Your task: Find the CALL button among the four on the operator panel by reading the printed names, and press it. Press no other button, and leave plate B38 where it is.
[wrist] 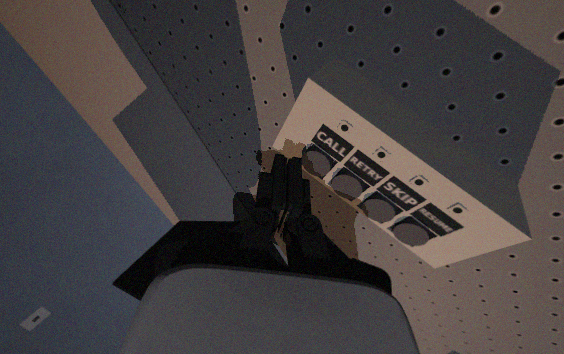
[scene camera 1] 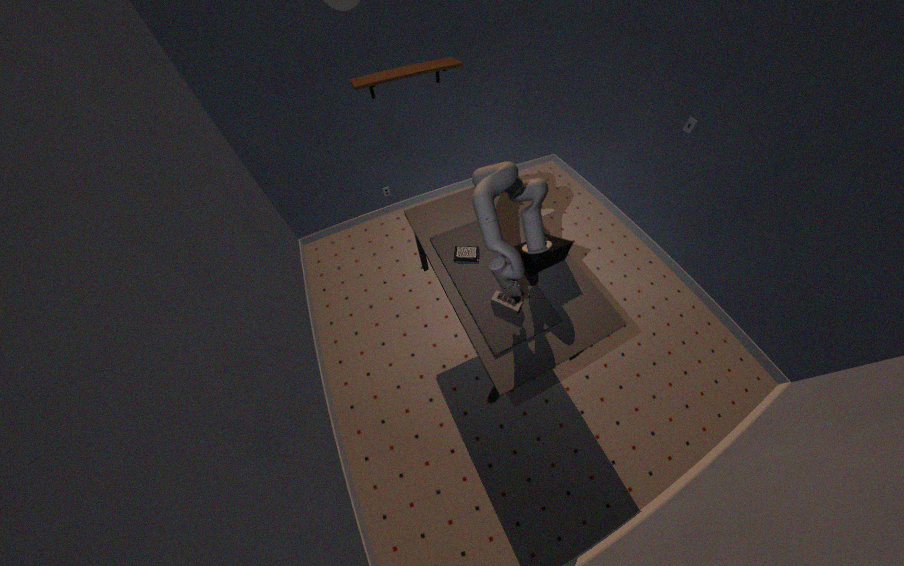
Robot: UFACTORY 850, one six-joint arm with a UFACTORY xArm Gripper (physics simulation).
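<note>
The operator panel (scene camera 1: 505, 312) (wrist: 480, 232) is a light box with four round dark buttons in a row, named CALL, RETRY, SKIP and RESUME in the wrist view. The CALL button (wrist: 318, 164) is at the left end of the row. My gripper (scene camera 1: 515, 293) (wrist: 283, 170) is shut and empty. Its fingertips are at the CALL end of the panel, just left of the CALL button in the wrist view; whether they touch the panel I cannot tell. A dark block with a pale printed face (scene camera 1: 466, 253) lies apart from the panel; its print is too small to read, so whether it is plate B38 I cannot tell.
The panel and block are on a dark perforated board (scene camera 1: 477, 290) (wrist: 400, 70) on the table (scene camera 1: 433, 208). The arm's black base (scene camera 1: 548, 260) stands behind the panel. A wooden shelf (scene camera 1: 406, 72) is on the wall.
</note>
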